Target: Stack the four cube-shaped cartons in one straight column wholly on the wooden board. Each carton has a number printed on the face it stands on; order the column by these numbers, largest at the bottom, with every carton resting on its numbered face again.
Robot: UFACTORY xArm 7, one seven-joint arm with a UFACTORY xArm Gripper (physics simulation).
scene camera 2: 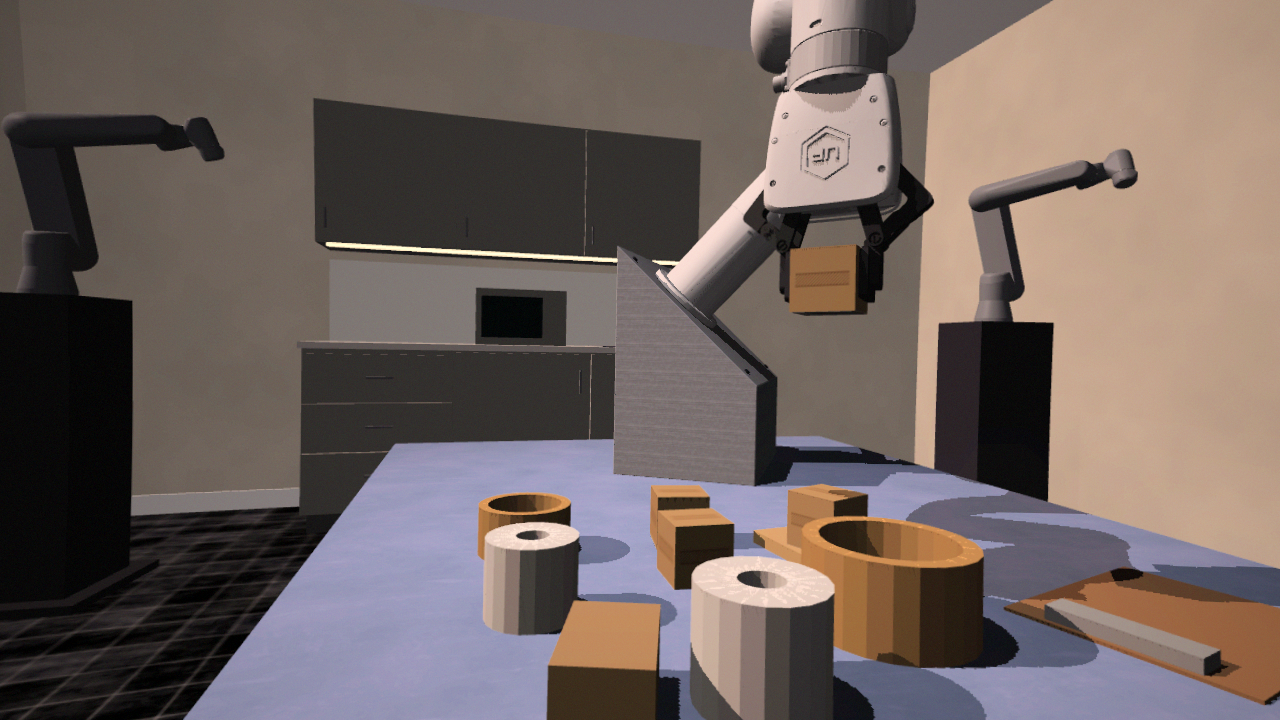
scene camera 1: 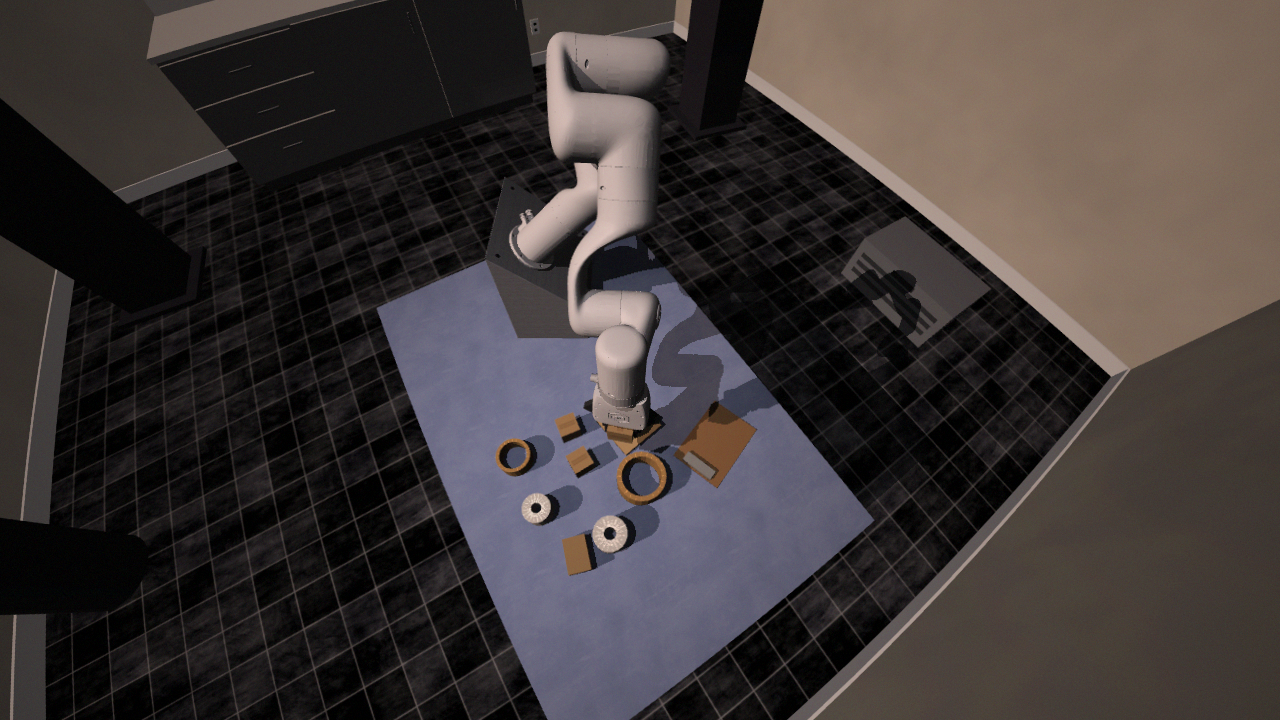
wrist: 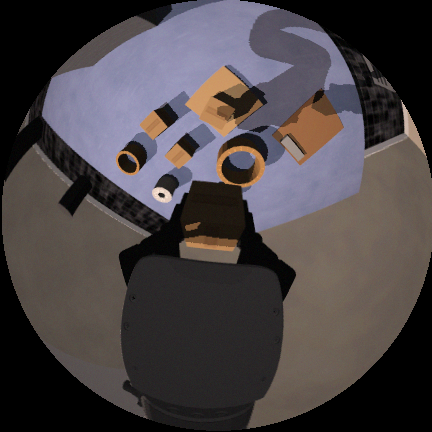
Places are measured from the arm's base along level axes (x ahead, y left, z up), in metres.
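Pixels of known places: gripper, between the fingertips: (scene camera 2: 829, 302) (scene camera 1: 622, 428) (wrist: 214, 205); arm's base, origin of its link: (scene camera 2: 684, 300) (scene camera 1: 531, 248).
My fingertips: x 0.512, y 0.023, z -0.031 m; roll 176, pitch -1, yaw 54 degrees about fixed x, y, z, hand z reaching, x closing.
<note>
Ahead of a thing's pixels: the offset from my fingertips to its top centre. "spot": to the spot under its first point.
My gripper (scene camera 1: 619, 431) (scene camera 2: 828, 288) (wrist: 214, 205) is shut on a brown cube carton @[0.000 m ahead, 0.000 m left, 0.042 m up] (scene camera 2: 825, 281) (wrist: 212, 199) and holds it level, high above the mat. A second carton @[0.065 m back, 0.030 m left, 0.169 m down] (scene camera 2: 810, 513) (wrist: 212, 111) sits on the wooden board @[0.076 m back, 0.052 m left, 0.219 m down] (scene camera 1: 653, 436) (scene camera 2: 775, 538) (wrist: 205, 93); in scene camera 1 the held carton and gripper largely cover it. The third carton @[0.123 m back, 0.096 m right, 0.181 m down] (scene camera 1: 567, 427) (scene camera 2: 665, 517) (wrist: 154, 125) and fourth carton @[0.027 m back, 0.101 m right, 0.181 m down] (scene camera 1: 580, 462) (scene camera 2: 702, 555) (wrist: 178, 155) stand apart on the mat, left of the board. No printed numbers are readable.
A large wooden ring @[0.072 m ahead, 0.017 m left, 0.170 m down] (scene camera 1: 640, 499) (scene camera 2: 904, 617) stands in front of the board, and a small ring @[spot: 0.076 m back, 0.275 m right, 0.204 m down] (scene camera 2: 488, 530) at the left. Two white rolls @[0.038 m ahead, 0.232 m right, 0.175 m down] (scene camera 2: 529, 591) @[0.159 m ahead, 0.101 m right, 0.165 m down] (scene camera 2: 760, 644) stand in front. A plain brown box @[0.166 m ahead, 0.186 m right, 0.189 m down] (scene camera 1: 578, 555) (scene camera 2: 604, 689) lies near them. A clipboard @[0.063 m ahead, 0.237 m left, 0.219 m down] (scene camera 1: 729, 436) (wrist: 315, 125) lies right.
</note>
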